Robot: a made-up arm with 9 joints. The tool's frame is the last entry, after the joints.
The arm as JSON. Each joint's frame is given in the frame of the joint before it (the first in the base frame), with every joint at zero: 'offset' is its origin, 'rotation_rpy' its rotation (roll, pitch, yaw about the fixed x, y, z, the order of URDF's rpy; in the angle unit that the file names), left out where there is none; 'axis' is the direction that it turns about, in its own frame. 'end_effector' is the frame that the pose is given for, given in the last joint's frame.
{
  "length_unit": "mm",
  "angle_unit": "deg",
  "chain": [
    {
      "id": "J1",
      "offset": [
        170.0,
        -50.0,
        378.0
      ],
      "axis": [
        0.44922,
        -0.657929,
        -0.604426
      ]
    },
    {
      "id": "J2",
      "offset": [
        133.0,
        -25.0,
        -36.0
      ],
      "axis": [
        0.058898,
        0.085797,
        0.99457
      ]
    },
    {
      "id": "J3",
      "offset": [
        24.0,
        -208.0,
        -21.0
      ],
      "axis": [
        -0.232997,
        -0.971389,
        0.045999
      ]
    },
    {
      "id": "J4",
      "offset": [
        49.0,
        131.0,
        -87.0
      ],
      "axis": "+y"
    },
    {
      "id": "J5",
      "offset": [
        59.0,
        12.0,
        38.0
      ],
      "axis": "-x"
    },
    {
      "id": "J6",
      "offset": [
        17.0,
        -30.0,
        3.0
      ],
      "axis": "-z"
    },
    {
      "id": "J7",
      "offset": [
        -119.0,
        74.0,
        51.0
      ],
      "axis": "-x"
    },
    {
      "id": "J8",
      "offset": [
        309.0,
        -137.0,
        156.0
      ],
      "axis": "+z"
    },
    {
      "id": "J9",
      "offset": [
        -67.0,
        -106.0,
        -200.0
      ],
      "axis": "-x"
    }
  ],
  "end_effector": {
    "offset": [
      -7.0,
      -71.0,
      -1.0
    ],
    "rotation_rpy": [
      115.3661,
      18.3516,
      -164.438
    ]
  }
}
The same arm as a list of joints. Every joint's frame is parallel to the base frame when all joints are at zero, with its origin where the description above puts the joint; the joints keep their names.
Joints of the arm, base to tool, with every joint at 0 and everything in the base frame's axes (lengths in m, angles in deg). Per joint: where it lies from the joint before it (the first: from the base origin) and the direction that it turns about. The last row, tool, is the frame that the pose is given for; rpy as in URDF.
J1: offset 0.1700 -0.0500 0.3780 axis 0.44922 -0.657929 -0.604426
J2: offset 0.1330 -0.0250 -0.0360 axis 0.058898 0.085797 0.99457
J3: offset 0.0240 -0.2080 -0.0210 axis -0.232997 -0.971389 0.045999
J4: offset 0.0490 0.1310 -0.0870 axis +y
J5: offset 0.0590 0.0120 0.0380 axis -x
J6: offset 0.0170 -0.0300 0.0030 axis -z
J7: offset -0.1190 0.0740 0.0510 axis -x
J8: offset 0.3090 -0.1370 0.1560 axis +z
J9: offset -0.0670 -0.1060 -0.2000 axis -x
tool: offset -0.0070 -0.0710 -0.0010 rpy 115.37 18.35 -164.44

